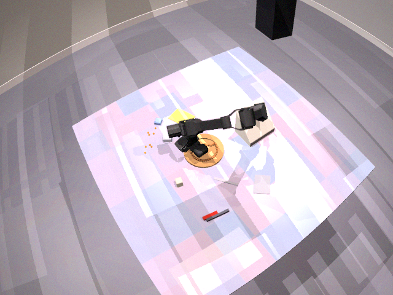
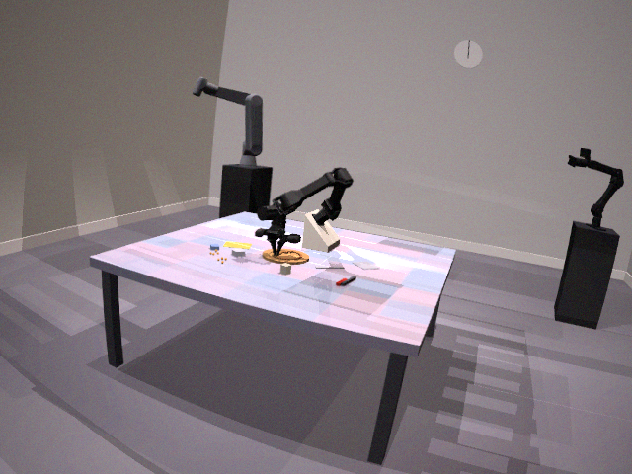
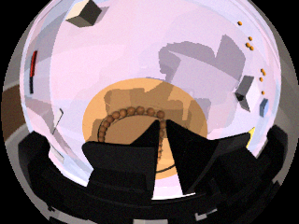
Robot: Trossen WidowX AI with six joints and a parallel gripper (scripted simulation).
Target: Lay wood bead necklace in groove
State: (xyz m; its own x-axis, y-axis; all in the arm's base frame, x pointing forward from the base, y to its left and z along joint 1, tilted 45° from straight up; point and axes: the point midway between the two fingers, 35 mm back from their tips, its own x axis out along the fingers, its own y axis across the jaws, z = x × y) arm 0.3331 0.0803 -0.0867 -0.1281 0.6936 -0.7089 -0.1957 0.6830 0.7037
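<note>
Now: gripper tip 50 mm past the round bead board, 20 mm to the right of it and 10 mm above it. From my gripper tip the other things lie so: cream cube (130 mm to the left, 130 mm ahead); then white block (140 mm to the right, 70 mm ahead); then thin rod (220 mm to the left, 60 mm behind, 10 mm below).
</note>
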